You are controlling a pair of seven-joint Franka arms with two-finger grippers.
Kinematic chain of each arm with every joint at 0, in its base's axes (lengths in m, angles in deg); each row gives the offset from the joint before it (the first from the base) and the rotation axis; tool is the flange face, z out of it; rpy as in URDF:
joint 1: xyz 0 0 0.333 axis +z
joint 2: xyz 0 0 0 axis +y
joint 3: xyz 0 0 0.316 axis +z
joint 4: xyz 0.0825 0 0 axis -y
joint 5: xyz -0.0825 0 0.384 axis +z
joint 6: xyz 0 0 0 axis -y
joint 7: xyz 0.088 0 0 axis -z
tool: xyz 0 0 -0.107 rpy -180 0 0
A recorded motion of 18 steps. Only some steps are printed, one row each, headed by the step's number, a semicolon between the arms.
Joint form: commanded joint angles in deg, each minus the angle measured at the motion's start. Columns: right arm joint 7, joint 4, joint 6, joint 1, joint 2, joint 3, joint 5; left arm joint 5, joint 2, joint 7, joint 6, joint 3, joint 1, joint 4.
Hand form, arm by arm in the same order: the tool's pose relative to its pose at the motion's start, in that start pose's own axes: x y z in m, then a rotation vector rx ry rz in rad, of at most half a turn. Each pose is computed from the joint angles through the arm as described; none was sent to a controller.
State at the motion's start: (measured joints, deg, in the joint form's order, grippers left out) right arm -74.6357 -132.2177 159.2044 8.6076 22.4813 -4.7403 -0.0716; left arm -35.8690 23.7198 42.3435 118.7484 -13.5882 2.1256 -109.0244
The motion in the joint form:
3: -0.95 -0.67 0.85 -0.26 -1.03 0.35 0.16; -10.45 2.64 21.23 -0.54 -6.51 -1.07 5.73
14: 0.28 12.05 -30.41 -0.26 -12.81 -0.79 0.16; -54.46 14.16 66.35 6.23 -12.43 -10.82 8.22
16: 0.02 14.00 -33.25 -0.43 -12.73 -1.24 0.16; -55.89 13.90 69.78 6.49 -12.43 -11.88 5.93
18: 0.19 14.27 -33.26 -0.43 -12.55 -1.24 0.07; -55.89 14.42 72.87 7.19 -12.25 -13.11 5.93
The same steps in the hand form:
3: 0.0006 -0.0003 -0.0070 -0.0190 0.0098 -0.0142; 0.0506 0.0704 0.0221 -0.1609 0.1252 0.4122
14: -0.0001 0.0501 -0.1536 0.0987 -0.0104 0.0308; 0.0800 0.1598 0.1735 -0.4703 0.6494 0.7049
16: -0.0050 0.0566 -0.1630 0.1147 -0.0161 0.0367; 0.0657 0.1654 0.1922 -0.4702 0.6397 0.7307
18: -0.0047 0.0579 -0.1631 0.1130 -0.0174 0.0386; 0.0628 0.1705 0.2040 -0.4551 0.6359 0.7818

